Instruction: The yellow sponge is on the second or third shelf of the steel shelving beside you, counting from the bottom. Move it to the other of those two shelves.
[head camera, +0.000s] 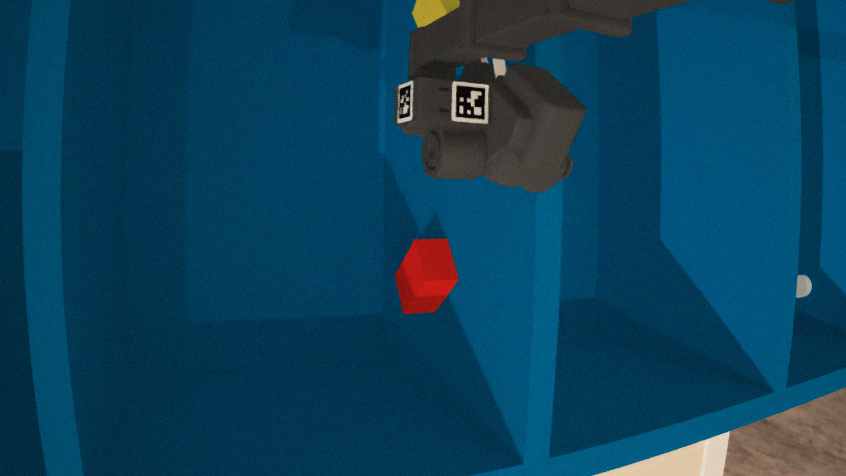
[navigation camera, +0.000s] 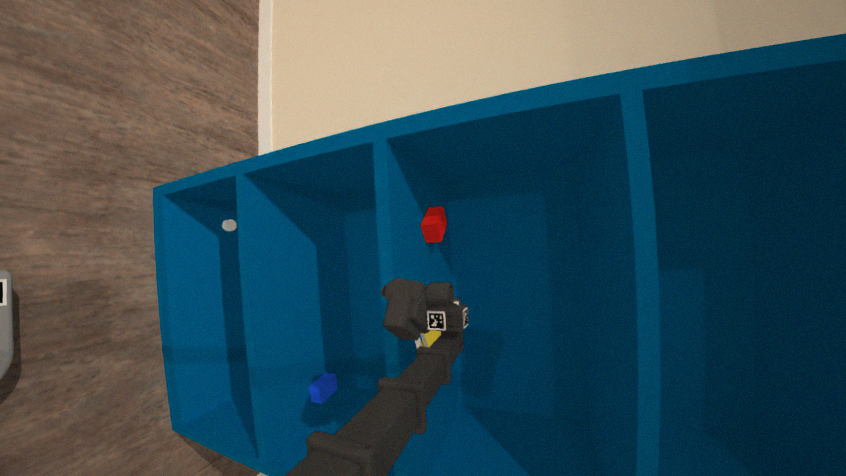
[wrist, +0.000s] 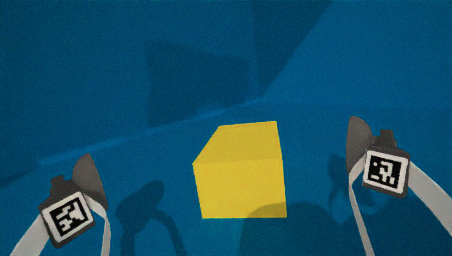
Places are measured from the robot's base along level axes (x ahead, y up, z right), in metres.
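Pixels of known places: gripper, between the fingertips: (wrist: 223, 154).
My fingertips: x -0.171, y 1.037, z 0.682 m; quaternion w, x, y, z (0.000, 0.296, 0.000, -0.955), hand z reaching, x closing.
Note:
Ahead of a thing's pixels: the offset from my fingertips to its top centre. "*": to the spot under its first point.
The yellow sponge @(dx -0.035, dy -0.001, dz +0.019 m) (head camera: 434, 11) (navigation camera: 431, 338) (wrist: 244, 192) rests on the third shelf from the bottom of the blue-looking shelving @(* dx +0.217, dy +0.393, dz -0.157 m) (head camera: 44, 236) (navigation camera: 646, 236), partly hidden by the arm and wrist in the head and navigation views. My gripper (wrist: 223, 154) is open. In the wrist view its fingers stand wide apart, one to each side of the sponge, with a gap on both sides and neither touching it. The fingers' shadows fall on the shelf board and the sponge. The fingertips are mostly hidden in the head and navigation views.
A red block @(dx +0.297, dy -0.001, dz +0.061 m) (head camera: 427, 275) (navigation camera: 434, 224) stands on the sponge's shelf. A blue block @(dx -0.249, dy -0.458, dz +0.097 m) (navigation camera: 323, 387) is on the second shelf. A white round thing @(dx +0.369, dy -0.936, dz +0.074 m) (head camera: 803, 285) (navigation camera: 228, 224) is in the bottom compartment. Shelf boards and the back panel bound each compartment. A beige wall (navigation camera: 473, 53) adjoins the shelving.

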